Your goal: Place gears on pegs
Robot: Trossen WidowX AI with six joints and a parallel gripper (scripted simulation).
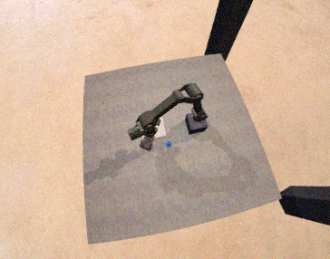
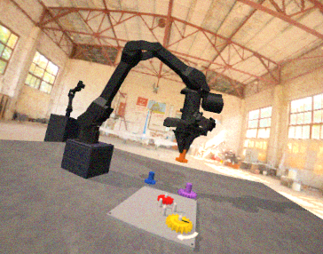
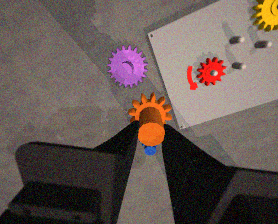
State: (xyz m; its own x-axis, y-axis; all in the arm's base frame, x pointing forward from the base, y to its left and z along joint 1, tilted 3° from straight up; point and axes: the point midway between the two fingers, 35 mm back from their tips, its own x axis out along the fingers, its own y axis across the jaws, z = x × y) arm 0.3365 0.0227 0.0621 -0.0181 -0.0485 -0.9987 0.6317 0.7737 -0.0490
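The red gear is 3 cm behind my gripper tip, 9 cm to the right of it and 12 cm below it. From my gripper tip the other things lie so: orange gear (1 cm below); purple gear (4 cm ahead, 1 cm to the left, 12 cm below); red arrow (2 cm behind, 6 cm to the right, 13 cm below).
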